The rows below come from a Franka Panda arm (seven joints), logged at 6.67 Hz.
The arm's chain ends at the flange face. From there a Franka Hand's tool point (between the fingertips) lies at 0.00 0.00 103.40 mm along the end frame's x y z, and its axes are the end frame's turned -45 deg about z.
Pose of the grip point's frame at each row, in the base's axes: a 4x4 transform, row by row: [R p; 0 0 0 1], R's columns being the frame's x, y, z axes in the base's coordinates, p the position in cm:
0.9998 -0.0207 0.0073 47.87; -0.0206 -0.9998 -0.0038 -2.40; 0.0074 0.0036 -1.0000 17.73; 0 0 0 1
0.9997 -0.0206 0.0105 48.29; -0.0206 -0.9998 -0.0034 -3.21; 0.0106 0.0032 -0.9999 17.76; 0 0 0 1
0.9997 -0.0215 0.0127 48.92; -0.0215 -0.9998 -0.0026 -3.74; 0.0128 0.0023 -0.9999 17.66; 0 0 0 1
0.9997 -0.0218 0.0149 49.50; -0.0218 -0.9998 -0.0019 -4.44; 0.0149 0.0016 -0.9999 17.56; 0 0 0 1
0.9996 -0.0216 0.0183 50.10; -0.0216 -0.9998 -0.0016 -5.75; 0.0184 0.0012 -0.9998 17.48; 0 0 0 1
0.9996 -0.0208 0.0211 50.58; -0.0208 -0.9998 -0.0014 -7.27; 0.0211 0.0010 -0.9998 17.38; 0 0 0 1
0.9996 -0.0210 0.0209 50.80; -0.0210 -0.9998 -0.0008 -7.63; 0.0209 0.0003 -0.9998 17.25; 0 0 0 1
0.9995 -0.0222 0.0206 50.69; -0.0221 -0.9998 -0.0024 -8.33; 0.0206 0.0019 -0.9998 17.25; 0 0 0 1
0.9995 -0.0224 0.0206 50.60; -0.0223 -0.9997 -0.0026 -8.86; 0.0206 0.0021 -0.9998 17.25; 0 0 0 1
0.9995 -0.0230 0.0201 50.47; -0.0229 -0.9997 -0.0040 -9.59; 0.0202 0.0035 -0.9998 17.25; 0 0 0 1
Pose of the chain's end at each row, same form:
0.6923 -0.7216 0.0073 47.79; -0.7215 -0.6924 -0.0038 -2.36; 0.0078 -0.0027 -1.0000 28.07; 0 0 0 1
0.6923 -0.7215 0.0105 48.18; -0.7215 -0.6924 -0.0034 -3.17; 0.0098 -0.0052 -0.9999 28.10; 0 0 0 1
0.6917 -0.7221 0.0127 48.79; -0.7222 -0.6918 -0.0026 -3.71; 0.0107 -0.0074 -0.9999 28.00; 0 0 0 1
0.6915 -0.7223 0.0149 49.35; -0.7224 -0.6916 -0.0019 -4.42; 0.0117 -0.0094 -0.9999 27.90; 0 0 0 1
0.6916 -0.7221 0.0183 49.91; -0.7222 -0.6917 -0.0016 -5.73; 0.0139 -0.0122 -0.9998 27.82; 0 0 0 1
0.6921 -0.7215 0.0211 50.36; -0.7217 -0.6923 -0.0014 -7.26; 0.0156 -0.0142 -0.9998 27.72; 0 0 0 1
0.6920 -0.7217 0.0209 50.58; -0.7218 -0.6921 -0.0008 -7.62; 0.0150 -0.0146 -0.9998 27.59; 0 0 0 1
0.6911 -0.7225 0.0206 50.48; -0.7226 -0.6913 -0.0024 -8.31; 0.0159 -0.0132 -0.9998 27.59; 0 0 0 1
0.6909 -0.7226 0.0206 50.39; -0.7227 -0.6911 -0.0026 -8.83; 0.0161 -0.0131 -0.9998 27.59; 0 0 0 1
0.6905 -0.7230 0.0201 50.26; -0.7231 -0.6907 -0.0040 -9.55; 0.0168 -0.0118 -0.9998 27.59; 0 0 0 1

